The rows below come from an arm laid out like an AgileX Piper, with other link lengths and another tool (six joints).
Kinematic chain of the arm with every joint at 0, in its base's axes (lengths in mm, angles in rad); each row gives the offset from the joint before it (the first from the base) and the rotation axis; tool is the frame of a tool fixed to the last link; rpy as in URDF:
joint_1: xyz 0 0 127.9 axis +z
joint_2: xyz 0 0 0 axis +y
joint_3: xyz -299.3 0 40.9 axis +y
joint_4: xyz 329.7 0 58.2 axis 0.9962 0 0.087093
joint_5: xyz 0 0 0 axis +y
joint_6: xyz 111.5 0 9.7 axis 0.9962 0 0.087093
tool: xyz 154.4 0 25.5 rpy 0.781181 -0.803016 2.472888
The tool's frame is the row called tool.
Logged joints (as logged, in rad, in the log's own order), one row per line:
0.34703 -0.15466 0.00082 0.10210 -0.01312 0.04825
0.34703 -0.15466 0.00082 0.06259 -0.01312 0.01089
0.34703 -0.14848 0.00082 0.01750 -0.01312 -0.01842
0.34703 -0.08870 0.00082 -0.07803 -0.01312 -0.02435
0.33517 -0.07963 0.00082 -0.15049 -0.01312 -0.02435
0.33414 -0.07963 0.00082 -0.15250 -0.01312 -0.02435
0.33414 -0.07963 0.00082 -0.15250 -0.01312 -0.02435
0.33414 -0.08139 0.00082 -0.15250 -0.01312 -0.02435
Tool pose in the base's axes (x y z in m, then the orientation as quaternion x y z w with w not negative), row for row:
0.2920 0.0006 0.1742 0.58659 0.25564 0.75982 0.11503
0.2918 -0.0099 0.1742 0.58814 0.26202 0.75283 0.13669
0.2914 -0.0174 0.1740 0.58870 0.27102 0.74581 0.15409
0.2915 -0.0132 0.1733 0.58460 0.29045 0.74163 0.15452
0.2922 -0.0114 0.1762 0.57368 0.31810 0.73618 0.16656
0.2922 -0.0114 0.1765 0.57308 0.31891 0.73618 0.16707
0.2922 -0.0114 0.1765 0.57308 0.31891 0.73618 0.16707
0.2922 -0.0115 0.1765 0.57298 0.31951 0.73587 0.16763
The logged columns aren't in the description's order. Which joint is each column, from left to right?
Columns, left to right: joint_5, joint_4, joint_3, joint_6, joint_2, joint_1.
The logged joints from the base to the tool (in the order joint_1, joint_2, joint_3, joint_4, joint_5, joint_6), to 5 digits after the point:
0.04825 -0.01312 0.00082 -0.15466 0.34703 0.10210
0.01089 -0.01312 0.00082 -0.15466 0.34703 0.06259
-0.01842 -0.01312 0.00082 -0.14848 0.34703 0.01750
-0.02435 -0.01312 0.00082 -0.08870 0.34703 -0.07803
-0.02435 -0.01312 0.00082 -0.07963 0.33517 -0.15049
-0.02435 -0.01312 0.00082 -0.07963 0.33414 -0.15250
-0.02435 -0.01312 0.00082 -0.07963 0.33414 -0.15250
-0.02435 -0.01312 0.00082 -0.08139 0.33414 -0.15250

